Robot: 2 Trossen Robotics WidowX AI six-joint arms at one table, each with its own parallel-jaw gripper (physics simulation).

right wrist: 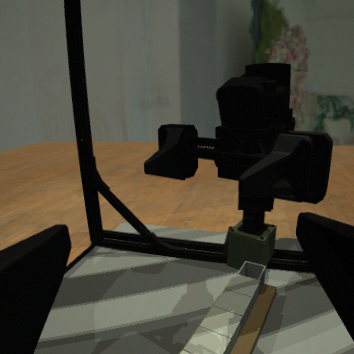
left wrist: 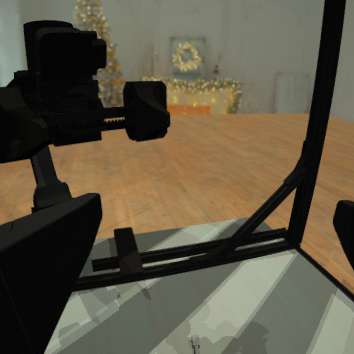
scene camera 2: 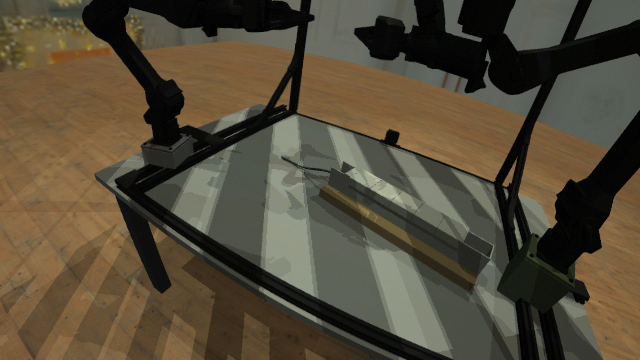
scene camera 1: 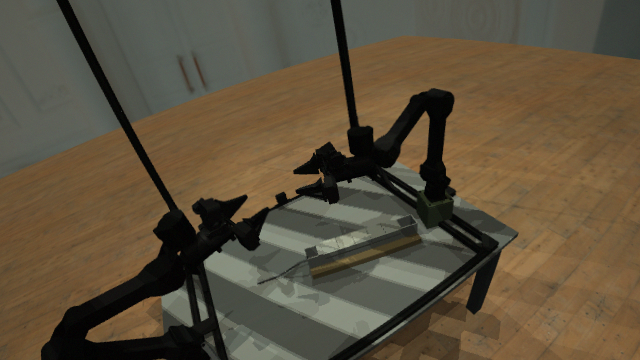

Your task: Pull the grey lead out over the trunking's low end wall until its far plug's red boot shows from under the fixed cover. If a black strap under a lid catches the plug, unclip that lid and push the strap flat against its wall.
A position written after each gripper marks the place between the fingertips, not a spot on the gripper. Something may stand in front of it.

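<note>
The left gripper (scene camera 2: 370, 33) is open and holds nothing. The right gripper (scene camera 1: 257, 201) is open too, and the right gripper holds nothing. The left gripper is also visible in scene camera 1 (scene camera 1: 294, 181), in the left wrist view (left wrist: 218, 208) and in the right wrist view (right wrist: 186, 175). For the right gripper, the further views are scene camera 2 (scene camera 2: 310, 17), the left wrist view (left wrist: 113, 125) and the right wrist view (right wrist: 184, 230).
</note>
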